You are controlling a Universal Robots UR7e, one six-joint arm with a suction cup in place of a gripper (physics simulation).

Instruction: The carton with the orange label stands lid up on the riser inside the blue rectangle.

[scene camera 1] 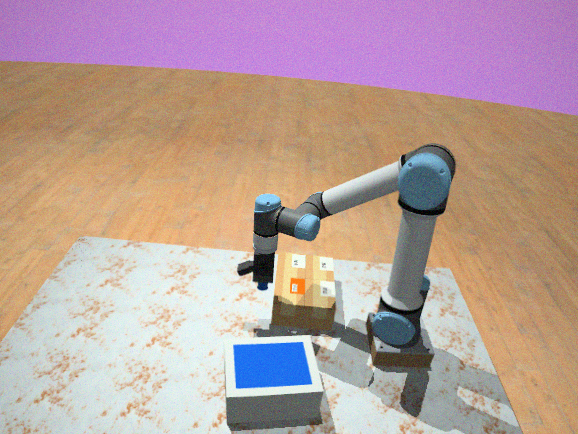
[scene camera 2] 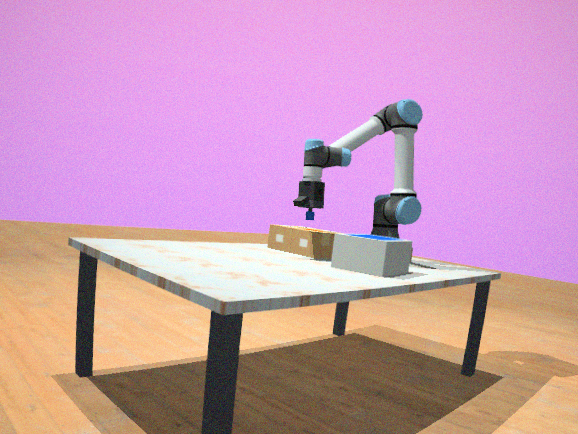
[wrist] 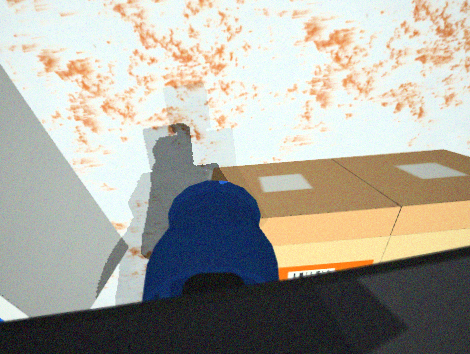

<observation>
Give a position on a riser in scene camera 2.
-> At 380,256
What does my suction cup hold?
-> Nothing.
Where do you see my suction cup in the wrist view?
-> At 214,227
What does the riser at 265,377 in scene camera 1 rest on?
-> The table.
</observation>
